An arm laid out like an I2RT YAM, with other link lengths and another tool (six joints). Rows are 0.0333 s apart.
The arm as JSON. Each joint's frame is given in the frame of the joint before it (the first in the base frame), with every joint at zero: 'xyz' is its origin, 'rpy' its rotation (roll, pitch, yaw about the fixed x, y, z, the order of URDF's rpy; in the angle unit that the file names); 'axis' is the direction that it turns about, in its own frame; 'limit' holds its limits. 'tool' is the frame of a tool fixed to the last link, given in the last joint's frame.
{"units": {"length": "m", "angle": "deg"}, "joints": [
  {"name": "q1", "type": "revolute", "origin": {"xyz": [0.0, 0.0, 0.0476], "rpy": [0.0, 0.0, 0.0]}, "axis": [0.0, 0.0, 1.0], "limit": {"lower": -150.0, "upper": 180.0}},
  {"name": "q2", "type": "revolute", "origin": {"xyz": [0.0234, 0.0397, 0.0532], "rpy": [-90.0, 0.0, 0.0]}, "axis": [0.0, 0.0, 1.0], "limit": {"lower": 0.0, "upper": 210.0}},
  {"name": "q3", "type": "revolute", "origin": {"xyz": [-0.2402, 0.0, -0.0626], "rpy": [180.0, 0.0, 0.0]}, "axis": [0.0, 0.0, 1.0], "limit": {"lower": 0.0, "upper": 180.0}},
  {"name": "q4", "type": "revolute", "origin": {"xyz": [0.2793, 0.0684, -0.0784], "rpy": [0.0, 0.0, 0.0]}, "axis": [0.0, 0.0, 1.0], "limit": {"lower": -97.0, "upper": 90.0}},
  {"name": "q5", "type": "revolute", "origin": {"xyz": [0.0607, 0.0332, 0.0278], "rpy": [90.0, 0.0, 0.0]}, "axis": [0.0, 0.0, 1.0], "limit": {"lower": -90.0, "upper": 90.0}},
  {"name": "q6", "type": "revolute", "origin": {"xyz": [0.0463, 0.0, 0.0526], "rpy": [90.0, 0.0, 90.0]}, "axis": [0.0, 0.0, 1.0], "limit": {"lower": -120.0, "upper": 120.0}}
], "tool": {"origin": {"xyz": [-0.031, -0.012, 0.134], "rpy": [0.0, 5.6, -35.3]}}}
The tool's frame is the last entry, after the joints.
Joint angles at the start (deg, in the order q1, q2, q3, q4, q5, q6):
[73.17 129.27 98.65 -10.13 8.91 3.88]
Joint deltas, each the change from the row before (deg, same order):
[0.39 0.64 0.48 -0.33 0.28 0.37]
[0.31 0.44 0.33 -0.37 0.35 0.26]
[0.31 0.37 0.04 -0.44 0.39 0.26]
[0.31 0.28 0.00 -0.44 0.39 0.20]
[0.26 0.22 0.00 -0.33 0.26 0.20]
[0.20 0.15 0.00 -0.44 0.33 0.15]
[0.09 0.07 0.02 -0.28 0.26 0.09]
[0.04 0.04 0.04 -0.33 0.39 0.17]
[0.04 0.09 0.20 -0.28 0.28 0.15]
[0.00 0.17 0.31 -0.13 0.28 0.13]
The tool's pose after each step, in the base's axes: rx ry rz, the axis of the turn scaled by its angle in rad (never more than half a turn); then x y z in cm. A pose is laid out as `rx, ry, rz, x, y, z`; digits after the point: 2 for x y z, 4 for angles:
-2.3103, -0.1698, -0.7156, 15.15, 61.44, 3.65
-2.3185, -0.1696, -0.7155, 14.93, 61.48, 3.34
-2.3317, -0.1705, -0.7150, 14.69, 61.39, 2.85
-2.3441, -0.1725, -0.7153, 14.43, 61.27, 2.43
-2.3533, -0.1740, -0.7144, 14.21, 61.20, 2.11
-2.3635, -0.1749, -0.7157, 14.06, 61.07, 1.83
-2.3695, -0.1742, -0.7181, 14.03, 60.99, 1.69
-2.3760, -0.1698, -0.7230, 14.09, 60.89, 1.59
-2.3795, -0.1659, -0.7266, 14.13, 60.87, 1.58
-2.3799, -0.1608, -0.7313, 14.24, 60.92, 1.61

